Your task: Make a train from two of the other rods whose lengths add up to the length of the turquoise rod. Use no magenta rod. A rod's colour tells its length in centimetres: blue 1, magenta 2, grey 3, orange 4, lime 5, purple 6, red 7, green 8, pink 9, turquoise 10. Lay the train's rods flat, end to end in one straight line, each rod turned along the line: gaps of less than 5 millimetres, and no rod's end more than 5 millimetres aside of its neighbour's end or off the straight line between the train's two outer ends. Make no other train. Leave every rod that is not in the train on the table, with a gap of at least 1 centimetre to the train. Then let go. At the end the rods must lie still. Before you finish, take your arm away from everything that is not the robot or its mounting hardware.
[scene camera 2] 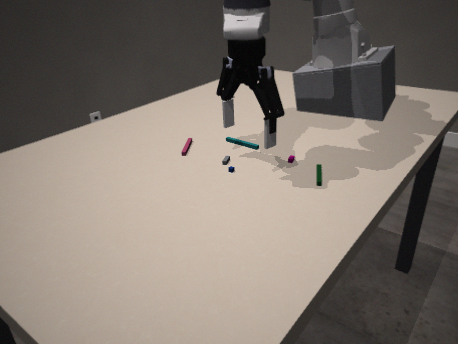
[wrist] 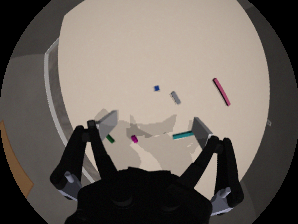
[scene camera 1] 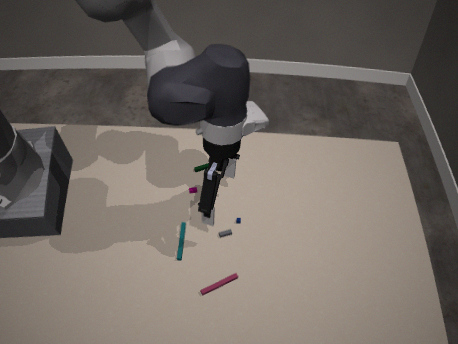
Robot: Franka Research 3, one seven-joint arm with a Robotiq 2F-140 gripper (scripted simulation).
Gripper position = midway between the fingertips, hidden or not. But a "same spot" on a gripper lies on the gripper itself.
Labels:
my gripper: scene camera 2; wrist; scene camera 1 219, 198
same spot on my gripper: (wrist: 66, 177) = (scene camera 2: 260, 75)

